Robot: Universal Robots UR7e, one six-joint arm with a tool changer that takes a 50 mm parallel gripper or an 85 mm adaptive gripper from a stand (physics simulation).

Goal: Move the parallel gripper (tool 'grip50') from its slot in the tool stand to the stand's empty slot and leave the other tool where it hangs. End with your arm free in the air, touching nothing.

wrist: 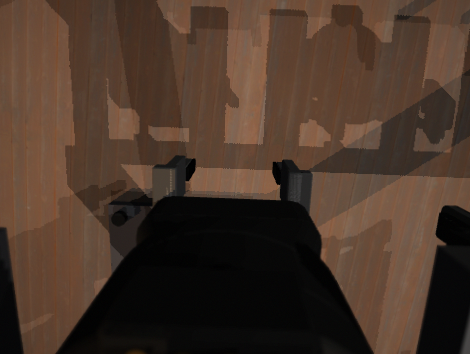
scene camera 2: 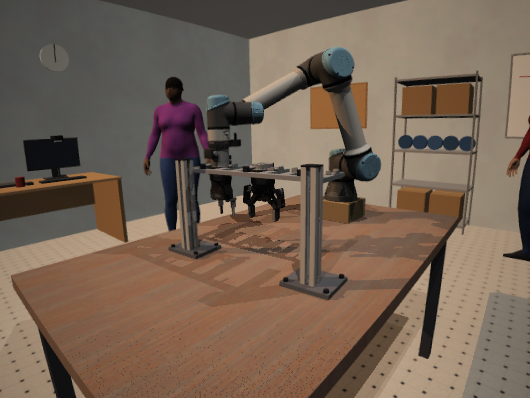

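Where they show: arm's base, origin of the base link: [scene camera 2: 340, 198].
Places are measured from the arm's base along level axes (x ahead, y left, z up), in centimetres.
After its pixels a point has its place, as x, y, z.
The tool stand [scene camera 2: 304, 230] {65.8, 33.6, 7.1} has two upright posts with a crossbar. The parallel gripper [scene camera 2: 227, 210] [wrist: 233, 171] hangs at its left slot in the scene view, upright, fingers down and apart, with nothing between them. The arm's wrist [scene camera 2: 218, 122] {62.7, -5.3, 34.3} is directly above it, its end down at the gripper's top; whether the coupling is locked cannot be told. In the wrist view the gripper's dark body fills the lower middle. The other tool, a black adaptive gripper [scene camera 2: 263, 192], hangs at the middle. No tool shows hanging right of it; that slot is partly hidden behind the near post.
The stand's feet are on the wooden table [scene camera 2: 150, 320] {101.0, 20.1, -8.6}. The arm's base is on a brown block [scene camera 2: 340, 210] {8.4, 5.8, -3.2} behind the stand. A person in purple [scene camera 2: 176, 130] is beyond the table, another is at the right edge. A desk [scene camera 2: 110, 210] and shelf rack [scene camera 2: 393, 150] are farther back.
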